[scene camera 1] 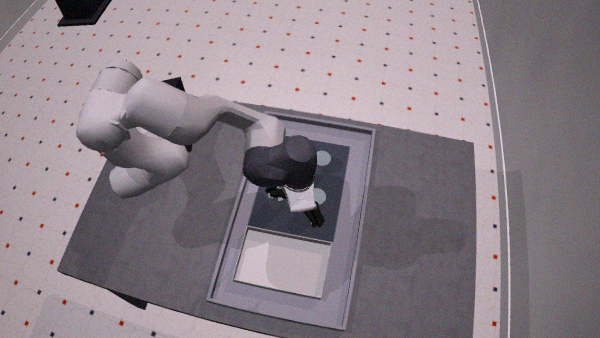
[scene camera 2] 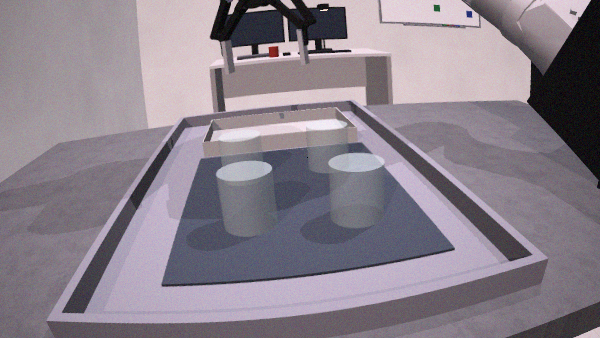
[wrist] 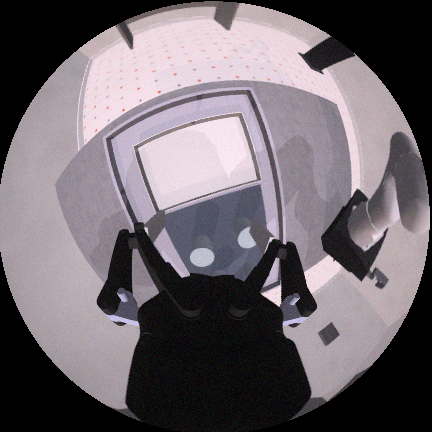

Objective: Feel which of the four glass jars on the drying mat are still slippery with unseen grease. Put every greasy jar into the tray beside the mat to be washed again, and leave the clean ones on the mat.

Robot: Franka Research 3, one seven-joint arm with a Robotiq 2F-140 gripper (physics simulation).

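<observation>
Four clear glass jars stand upright on the dark blue mat (scene camera 1: 295,227) (scene camera 2: 300,260) (wrist: 220,205). The near-left jar (scene camera 1: 323,158) (scene camera 2: 248,200) and near-right jar (scene camera 2: 357,192) stand farther from the tray. The far-left jar (scene camera 1: 319,196) (scene camera 2: 241,147) (wrist: 202,257) and far-right jar (scene camera 1: 275,198) (scene camera 2: 327,147) (wrist: 247,237) stand closer to it. Grease is not visible. The arm hides the near-right jar in scene camera 1. The cream tray (scene camera 1: 295,270) (scene camera 2: 280,142) (wrist: 200,170) adjoins the mat and holds no jar. My gripper (scene camera 1: 294,207) (scene camera 2: 266,60) (wrist: 208,221) is open and empty, above the jars.
A large grey-lilac rimmed frame (scene camera 1: 345,280) (scene camera 2: 125,295) surrounds the mat and tray on the grey table (scene camera 1: 415,280) (scene camera 2: 90,155). The white arm (scene camera 1: 155,105) (scene camera 2: 530,35) reaches over the mat. A desk (scene camera 2: 300,80) with monitors stands behind.
</observation>
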